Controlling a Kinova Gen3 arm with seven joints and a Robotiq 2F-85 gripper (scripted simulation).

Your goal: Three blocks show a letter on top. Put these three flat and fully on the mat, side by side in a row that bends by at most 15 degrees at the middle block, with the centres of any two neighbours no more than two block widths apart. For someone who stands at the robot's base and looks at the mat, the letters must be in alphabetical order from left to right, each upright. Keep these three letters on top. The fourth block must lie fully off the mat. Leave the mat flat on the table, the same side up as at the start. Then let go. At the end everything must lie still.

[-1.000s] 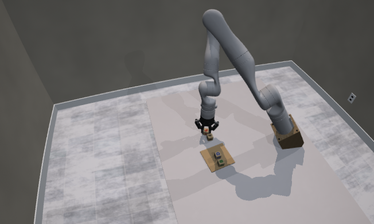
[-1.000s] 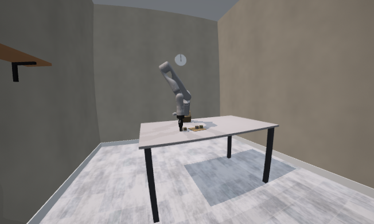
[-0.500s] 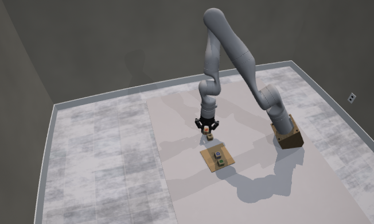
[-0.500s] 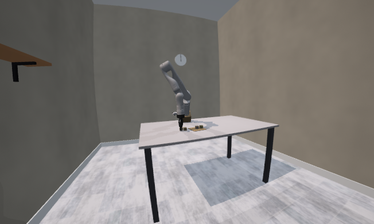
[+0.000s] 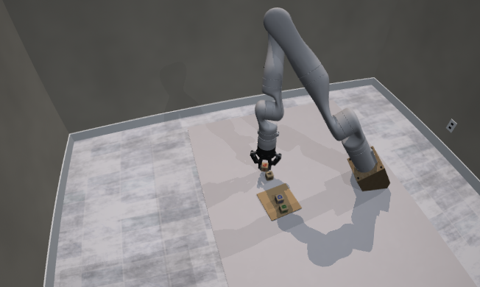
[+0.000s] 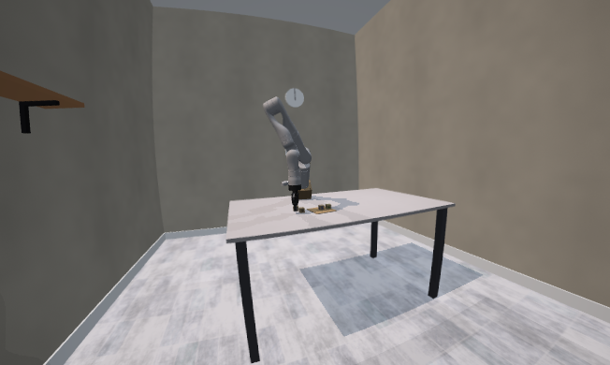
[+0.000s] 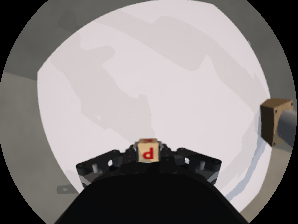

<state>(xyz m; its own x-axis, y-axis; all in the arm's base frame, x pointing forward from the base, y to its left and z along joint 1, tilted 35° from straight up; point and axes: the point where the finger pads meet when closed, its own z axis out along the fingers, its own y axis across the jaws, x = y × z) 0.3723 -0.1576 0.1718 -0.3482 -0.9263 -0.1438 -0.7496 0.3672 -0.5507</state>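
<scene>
Right now my hand is 10 mm past the block, 40 mm to the right of it and 20 mm above it. The rest, counted from my hand: tan mat (10 mm behind, 170 mm to the left, 30 mm below).
</scene>
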